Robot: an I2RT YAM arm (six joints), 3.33 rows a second.
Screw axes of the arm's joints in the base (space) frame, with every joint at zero. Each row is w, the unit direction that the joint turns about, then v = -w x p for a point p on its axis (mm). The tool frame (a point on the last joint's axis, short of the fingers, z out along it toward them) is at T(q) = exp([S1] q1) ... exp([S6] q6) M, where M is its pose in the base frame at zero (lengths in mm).
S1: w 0 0 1 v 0 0 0
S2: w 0 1 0 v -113.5 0 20
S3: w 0 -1 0 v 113.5 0 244
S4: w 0 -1 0 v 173.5 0 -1
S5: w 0 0 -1 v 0 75 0
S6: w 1 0 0 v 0 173.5 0
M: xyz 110.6 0 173.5 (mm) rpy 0 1.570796 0 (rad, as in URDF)
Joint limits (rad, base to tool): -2.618..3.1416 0..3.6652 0..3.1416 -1.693..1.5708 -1.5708..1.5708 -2.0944..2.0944
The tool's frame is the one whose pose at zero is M.
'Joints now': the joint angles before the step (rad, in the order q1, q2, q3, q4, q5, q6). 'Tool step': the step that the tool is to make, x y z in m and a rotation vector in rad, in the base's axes. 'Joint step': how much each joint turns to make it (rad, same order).
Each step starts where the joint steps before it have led.
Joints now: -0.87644, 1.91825, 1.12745, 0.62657, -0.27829, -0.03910
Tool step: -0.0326, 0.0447, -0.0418, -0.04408, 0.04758, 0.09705
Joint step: 0.00205, -0.07266, -0.30173, 0.20582, -0.08225, -0.08466
